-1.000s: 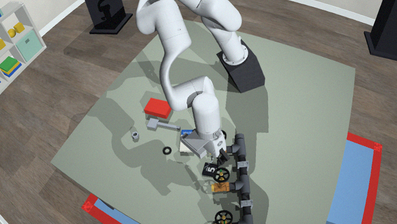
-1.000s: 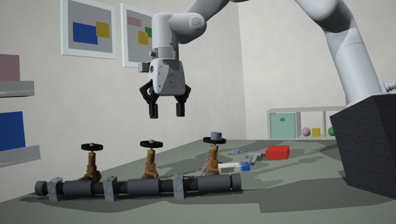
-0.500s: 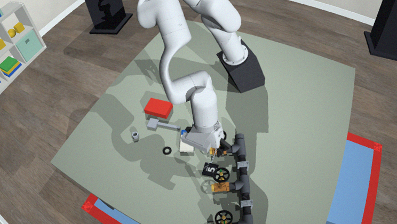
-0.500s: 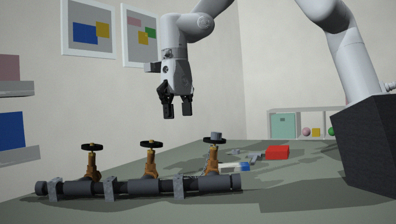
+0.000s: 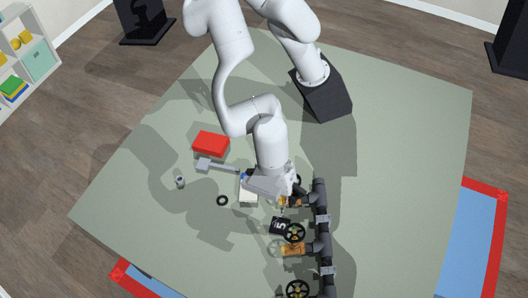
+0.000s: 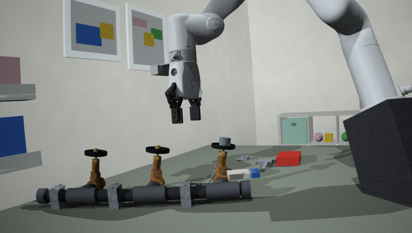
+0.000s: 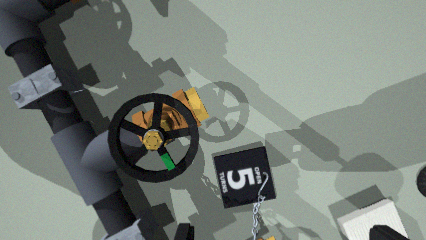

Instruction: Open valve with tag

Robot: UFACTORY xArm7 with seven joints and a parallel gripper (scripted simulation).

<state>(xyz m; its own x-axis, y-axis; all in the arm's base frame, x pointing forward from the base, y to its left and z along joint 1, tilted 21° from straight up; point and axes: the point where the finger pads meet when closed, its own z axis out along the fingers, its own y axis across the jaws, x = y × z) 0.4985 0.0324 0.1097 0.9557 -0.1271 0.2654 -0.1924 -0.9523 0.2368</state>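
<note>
Right now the grey cap is 110 mm behind my hand, 10 mm to the left of it and 60 mm below it. From my hand the other things lie so: black washer (50 mm behind, 210 mm to the right, 200 mm below); then blue box (120 mm behind, 140 mm to the right, 190 mm below); then black tag (10 mm to the right, 190 mm below).
</note>
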